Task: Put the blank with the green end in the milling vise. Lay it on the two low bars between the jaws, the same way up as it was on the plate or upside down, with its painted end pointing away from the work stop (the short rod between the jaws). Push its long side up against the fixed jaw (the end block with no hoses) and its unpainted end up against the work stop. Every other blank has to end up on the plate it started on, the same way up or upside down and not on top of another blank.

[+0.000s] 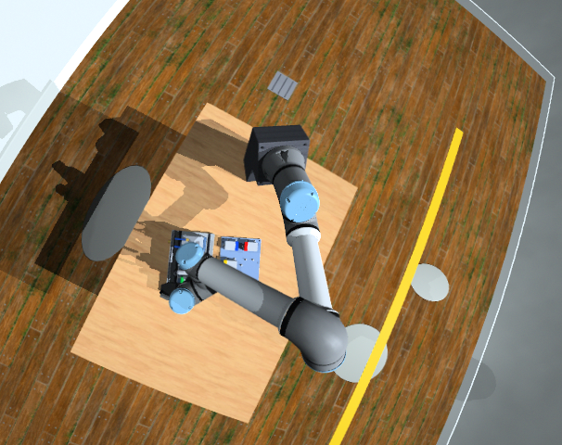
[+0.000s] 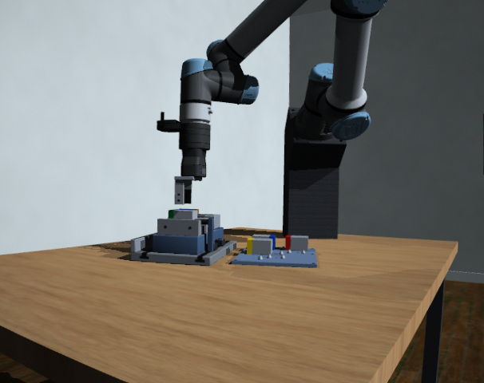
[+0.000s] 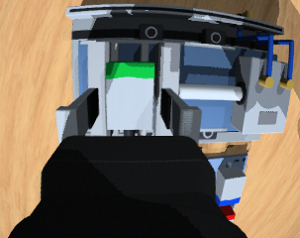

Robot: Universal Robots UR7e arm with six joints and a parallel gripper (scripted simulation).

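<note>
The green-ended blank lies 5 cm below my hand. Also, from my hand: blue plate 19 cm behind, 15 cm to the left, 14 cm below; then yellow-ended blank 16 cm behind, 11 cm to the left, 12 cm below; then blue-ended blank 24 cm behind, 6 cm to the left, 12 cm below.
</note>
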